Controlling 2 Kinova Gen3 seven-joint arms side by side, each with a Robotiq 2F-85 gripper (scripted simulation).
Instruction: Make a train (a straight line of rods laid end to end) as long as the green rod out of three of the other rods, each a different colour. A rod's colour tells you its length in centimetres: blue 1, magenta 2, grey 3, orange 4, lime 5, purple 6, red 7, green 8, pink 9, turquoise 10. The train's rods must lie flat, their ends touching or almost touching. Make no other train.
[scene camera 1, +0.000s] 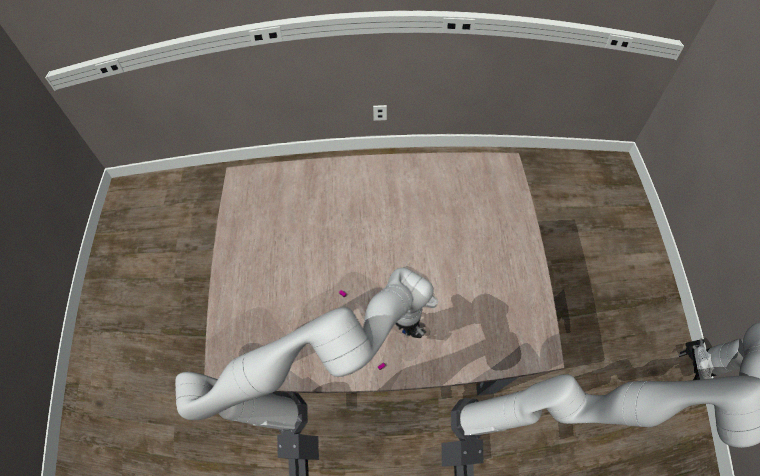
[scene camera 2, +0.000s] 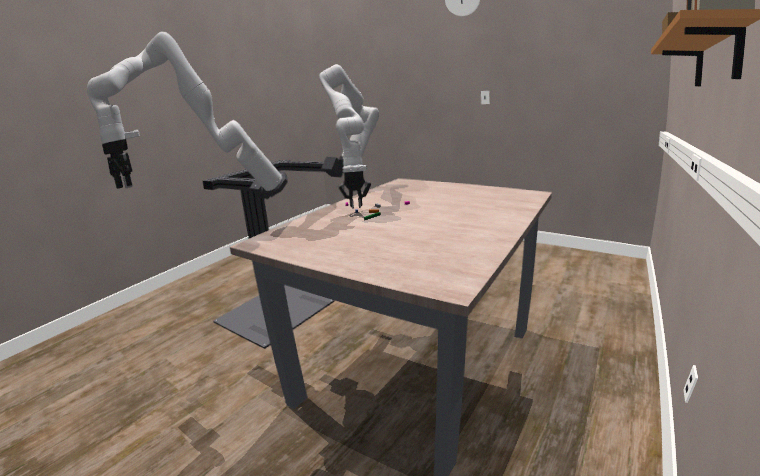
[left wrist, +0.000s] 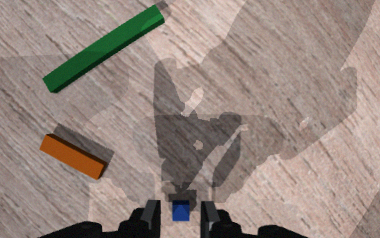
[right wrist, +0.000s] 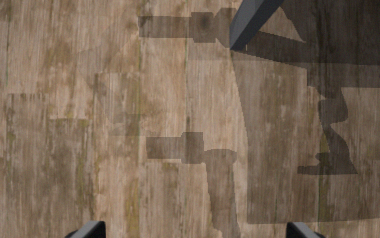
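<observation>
The left gripper (left wrist: 180, 217) and the right gripper (scene camera 2: 124, 187) are both visible, and with them a green rod (left wrist: 133, 29) and an orange rod (left wrist: 53, 145). In the right wrist view the green rod is out of frame, and in the right wrist view the orange rod is out of frame.
</observation>
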